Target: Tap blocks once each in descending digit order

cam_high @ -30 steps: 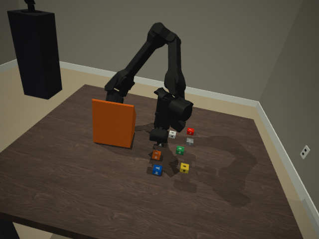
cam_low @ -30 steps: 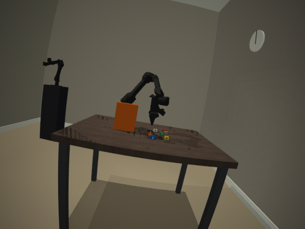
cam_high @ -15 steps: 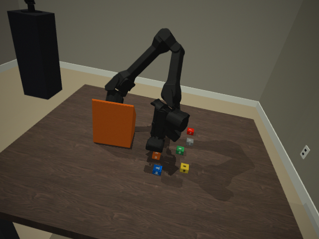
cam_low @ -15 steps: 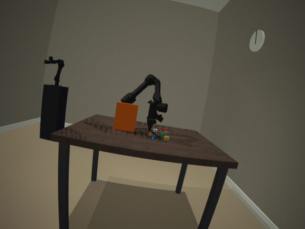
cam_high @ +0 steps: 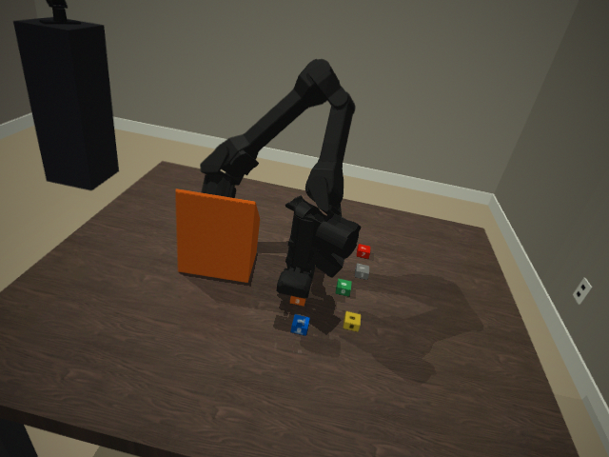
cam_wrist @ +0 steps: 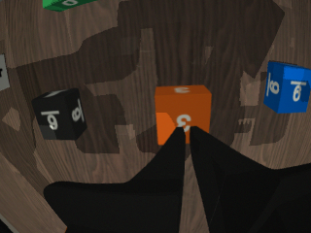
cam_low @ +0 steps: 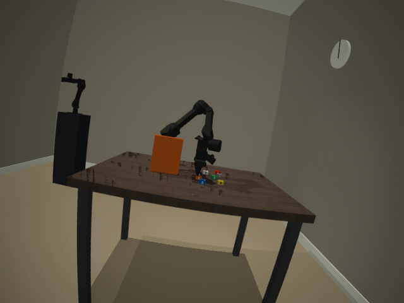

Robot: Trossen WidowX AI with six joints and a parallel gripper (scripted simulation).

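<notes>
Now: the orange block 10 mm below my gripper tip and 10 mm ahead of it. Also, from my gripper tip: green block (100 mm ahead, 60 mm to the left, 10 mm below); black block (90 mm to the left, 10 mm below, 10 mm ahead); blue block (80 mm to the right, 30 mm ahead, 10 mm below).
</notes>
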